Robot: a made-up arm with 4 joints. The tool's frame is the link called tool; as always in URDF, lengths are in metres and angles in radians. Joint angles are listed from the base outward.
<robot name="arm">
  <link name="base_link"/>
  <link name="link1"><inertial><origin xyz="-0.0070 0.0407 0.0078"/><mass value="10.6"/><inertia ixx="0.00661" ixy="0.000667" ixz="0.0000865" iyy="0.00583" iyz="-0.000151" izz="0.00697"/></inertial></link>
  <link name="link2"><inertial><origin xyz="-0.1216 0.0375 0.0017"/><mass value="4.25"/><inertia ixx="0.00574" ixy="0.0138" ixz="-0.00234" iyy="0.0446" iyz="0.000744" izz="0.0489"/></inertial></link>
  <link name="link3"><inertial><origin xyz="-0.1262 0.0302 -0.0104"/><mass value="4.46"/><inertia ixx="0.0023" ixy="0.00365" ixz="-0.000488" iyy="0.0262" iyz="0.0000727" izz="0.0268"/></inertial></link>
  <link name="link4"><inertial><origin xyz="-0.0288 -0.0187 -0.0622"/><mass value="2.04"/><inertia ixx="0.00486" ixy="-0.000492" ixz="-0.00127" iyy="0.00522" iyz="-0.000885" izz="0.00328"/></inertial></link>
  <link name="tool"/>
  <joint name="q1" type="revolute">
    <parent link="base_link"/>
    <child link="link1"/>
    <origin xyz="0 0 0.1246"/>
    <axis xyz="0 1 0"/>
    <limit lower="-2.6" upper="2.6"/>
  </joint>
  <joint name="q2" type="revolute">
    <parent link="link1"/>
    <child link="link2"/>
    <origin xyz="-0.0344 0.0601 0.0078"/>
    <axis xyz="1 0 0"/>
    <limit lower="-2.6" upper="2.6"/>
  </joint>
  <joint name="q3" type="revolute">
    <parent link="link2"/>
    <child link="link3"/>
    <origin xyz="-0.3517 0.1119 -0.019"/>
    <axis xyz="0 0 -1"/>
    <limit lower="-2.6" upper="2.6"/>
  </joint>
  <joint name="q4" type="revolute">
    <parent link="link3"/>
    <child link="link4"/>
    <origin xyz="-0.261 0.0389 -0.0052"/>
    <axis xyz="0 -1 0"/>
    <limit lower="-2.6" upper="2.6"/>
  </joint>
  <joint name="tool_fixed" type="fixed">
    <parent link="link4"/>
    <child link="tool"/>
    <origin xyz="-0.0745 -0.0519 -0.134"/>
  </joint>
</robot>
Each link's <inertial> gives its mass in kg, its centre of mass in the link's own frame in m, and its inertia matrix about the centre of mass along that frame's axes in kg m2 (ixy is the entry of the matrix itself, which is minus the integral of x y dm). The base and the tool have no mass. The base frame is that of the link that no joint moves.
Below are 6 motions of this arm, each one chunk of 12 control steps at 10 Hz.
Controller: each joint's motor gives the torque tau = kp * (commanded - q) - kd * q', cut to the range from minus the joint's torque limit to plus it. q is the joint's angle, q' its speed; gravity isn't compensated. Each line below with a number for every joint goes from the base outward.
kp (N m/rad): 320 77 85 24
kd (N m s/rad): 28 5.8 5.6 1.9
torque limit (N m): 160 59 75 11
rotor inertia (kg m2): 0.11 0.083 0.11 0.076
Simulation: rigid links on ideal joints. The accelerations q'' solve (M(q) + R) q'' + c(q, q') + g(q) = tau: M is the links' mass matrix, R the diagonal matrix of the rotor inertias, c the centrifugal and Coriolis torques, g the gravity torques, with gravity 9.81 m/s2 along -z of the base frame. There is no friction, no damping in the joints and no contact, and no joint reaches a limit. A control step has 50 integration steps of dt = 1/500 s. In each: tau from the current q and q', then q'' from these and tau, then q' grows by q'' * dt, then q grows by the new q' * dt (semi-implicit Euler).
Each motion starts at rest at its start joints. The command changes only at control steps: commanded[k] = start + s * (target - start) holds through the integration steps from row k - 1 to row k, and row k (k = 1, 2, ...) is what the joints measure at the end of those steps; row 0 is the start. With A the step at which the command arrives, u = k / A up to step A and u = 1 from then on. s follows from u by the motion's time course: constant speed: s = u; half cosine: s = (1 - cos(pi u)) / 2; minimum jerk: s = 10 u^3 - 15 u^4 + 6 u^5; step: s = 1 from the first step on.
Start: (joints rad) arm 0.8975 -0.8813 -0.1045 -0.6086
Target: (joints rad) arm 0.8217 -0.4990 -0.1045 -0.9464
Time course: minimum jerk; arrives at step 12
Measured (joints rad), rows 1 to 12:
1: 0.8584 -0.8948 -0.0888 -0.5952
2: 0.8024 -0.9075 -0.0311 -0.5773
3: 0.7638 -0.8958 0.0116 -0.5844
4: 0.7481 -0.8643 0.0172 -0.6158
5: 0.7463 -0.8167 0.0005 -0.6630
6: 0.7463 -0.7598 -0.0177 -0.7177
7: 0.7412 -0.7029 -0.0276 -0.7723
8: 0.7310 -0.6531 -0.0298 -0.8206
9: 0.7196 -0.6147 -0.0291 -0.8587
10: 0.7110 -0.5893 -0.0292 -0.8846
11: 0.7066 -0.5763 -0.0310 -0.8982
12: 0.7056 -0.5723 -0.0334 -0.9023

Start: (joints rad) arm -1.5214 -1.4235 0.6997 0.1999
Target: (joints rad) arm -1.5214 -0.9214 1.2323 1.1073
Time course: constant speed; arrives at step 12
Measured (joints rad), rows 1 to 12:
1: -1.5059 -1.4012 0.6799 0.2200
2: -1.4806 -1.3584 0.6792 0.2785
3: -1.4713 -1.3118 0.7143 0.3563
4: -1.4767 -1.2678 0.7681 0.4344
5: -1.4841 -1.2269 0.8208 0.5112
6: -1.4864 -1.1871 0.8647 0.5886
7: -1.4847 -1.1467 0.9034 0.6666
8: -1.4826 -1.1053 0.9427 0.7447
9: -1.4822 -1.0636 0.9848 0.8227
10: -1.4830 -1.0224 1.0285 0.9008
11: -1.4840 -0.9818 1.0720 0.9791
12: -1.4847 -0.9410 1.1152 1.0575

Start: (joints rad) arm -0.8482 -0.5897 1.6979 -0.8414
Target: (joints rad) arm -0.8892 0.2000 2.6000 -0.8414
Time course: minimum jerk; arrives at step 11
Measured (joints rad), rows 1 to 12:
1: -0.8637 -0.6317 1.6283 -0.8411
2: -0.8752 -0.6931 1.5902 -0.8215
3: -0.8844 -0.6865 1.6528 -0.8012
4: -0.8932 -0.5946 1.7762 -0.7982
5: -0.8984 -0.4485 1.9227 -0.8067
6: -0.9018 -0.2879 2.0796 -0.8151
7: -0.9070 -0.1426 2.2401 -0.8180
8: -0.9139 -0.0297 2.3867 -0.8156
9: -0.9206 0.0449 2.4965 -0.8100
10: -0.9253 0.0830 2.5557 -0.8043
11: -0.9278 0.0936 2.5699 -0.8001
12: -0.9293 0.0928 2.5634 -0.7971

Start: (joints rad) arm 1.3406 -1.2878 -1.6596 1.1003
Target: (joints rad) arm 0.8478 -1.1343 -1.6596 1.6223
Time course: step
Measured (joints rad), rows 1 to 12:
1: 1.0455 -1.2116 -1.7417 1.3891
2: 0.8058 -1.1006 -1.7090 1.6315
3: 0.7553 -1.0916 -1.7097 1.6429
4: 0.7680 -1.1059 -1.7311 1.6185
5: 0.7792 -1.1126 -1.7407 1.6140
6: 0.7814 -1.1132 -1.7404 1.6161
7: 0.7806 -1.1124 -1.7387 1.6169
8: 0.7801 -1.1121 -1.7381 1.6168
9: 0.7800 -1.1121 -1.7383 1.6167
10: 0.7800 -1.1121 -1.7384 1.6167
11: 0.7800 -1.1121 -1.7384 1.6167
12: 0.7800 -1.1121 -1.7384 1.6167

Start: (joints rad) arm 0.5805 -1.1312 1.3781 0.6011
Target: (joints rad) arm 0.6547 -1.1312 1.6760 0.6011
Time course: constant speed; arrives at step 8
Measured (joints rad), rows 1 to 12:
1: 0.5334 -1.1469 1.4257 0.5833
2: 0.4860 -1.1839 1.5102 0.5520
3: 0.4791 -1.2040 1.5540 0.5429
4: 0.4961 -1.1972 1.5719 0.5483
5: 0.5147 -1.1818 1.5966 0.5531
6: 0.5274 -1.1742 1.6325 0.5537
7: 0.5365 -1.1762 1.6705 0.5522
8: 0.5456 -1.1805 1.7061 0.5509
9: 0.5491 -1.1814 1.7148 0.5518
10: 0.5502 -1.1803 1.7102 0.5511
11: 0.5508 -1.1793 1.7085 0.5506
12: 0.5507 -1.1792 1.7093 0.5506

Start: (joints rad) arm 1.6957 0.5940 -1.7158 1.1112
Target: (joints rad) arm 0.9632 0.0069 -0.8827 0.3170
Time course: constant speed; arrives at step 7
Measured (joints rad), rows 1 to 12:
1: 1.6398 0.5342 -1.7076 1.0523
2: 1.5320 0.4496 -1.6260 0.9297
3: 1.4132 0.3634 -1.4979 0.8002
4: 1.2956 0.2793 -1.3708 0.6852
5: 1.1785 0.1955 -1.2472 0.5777
6: 1.0611 0.1106 -1.1203 0.4714
7: 0.9436 0.0240 -0.9880 0.3655
8: 0.8771 0.0045 -0.9370 0.3318
9: 0.8648 0.0015 -0.9454 0.3433
10: 0.8731 -0.0002 -0.9554 0.3476
11: 0.8806 -0.0005 -0.9557 0.3458
12: 0.8828 -0.0001 -0.9540 0.3450

